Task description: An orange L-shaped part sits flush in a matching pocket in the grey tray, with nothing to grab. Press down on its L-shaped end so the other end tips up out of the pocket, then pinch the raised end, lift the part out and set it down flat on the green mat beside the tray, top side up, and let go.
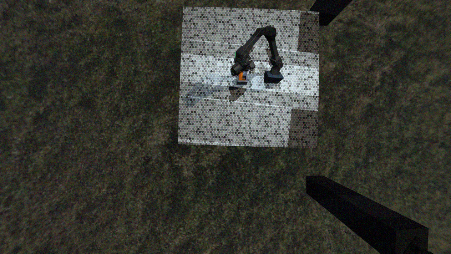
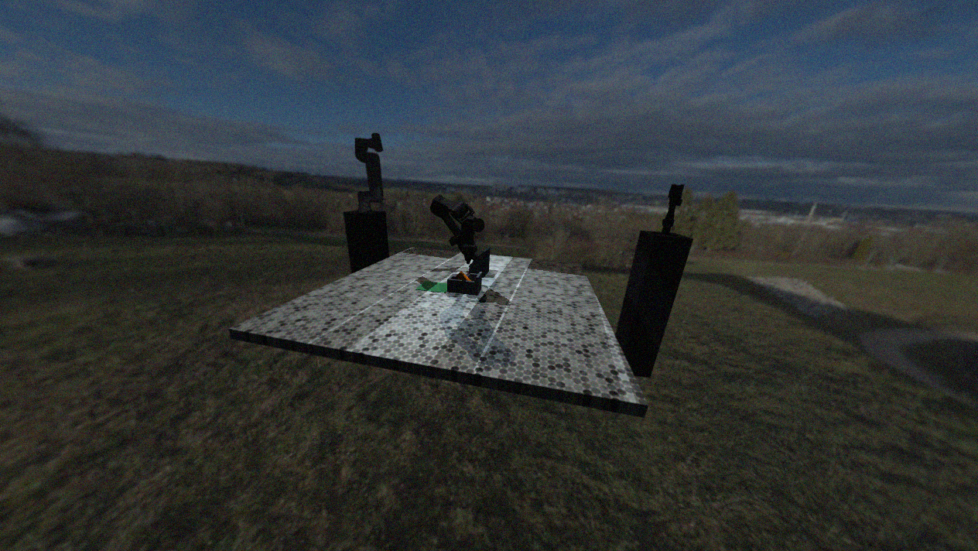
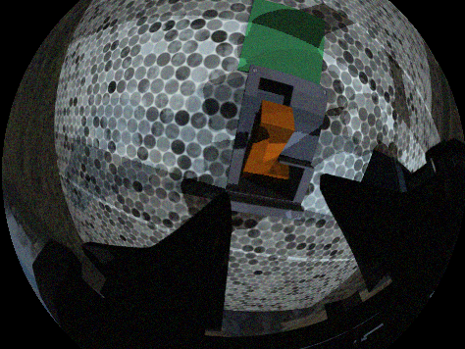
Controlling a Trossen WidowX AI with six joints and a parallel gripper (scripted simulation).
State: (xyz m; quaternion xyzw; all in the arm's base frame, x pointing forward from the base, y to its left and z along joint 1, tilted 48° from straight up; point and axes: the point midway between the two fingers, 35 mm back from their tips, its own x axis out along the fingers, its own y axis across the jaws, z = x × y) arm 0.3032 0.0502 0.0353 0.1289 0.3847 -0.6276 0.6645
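Now: the orange L-shaped part 11 cm below my gripper tip, 2 cm behind it and 1 cm to the left of it. Also, from my gripper tip: green mat (17 cm to the right, 16 cm below, 2 cm behind).
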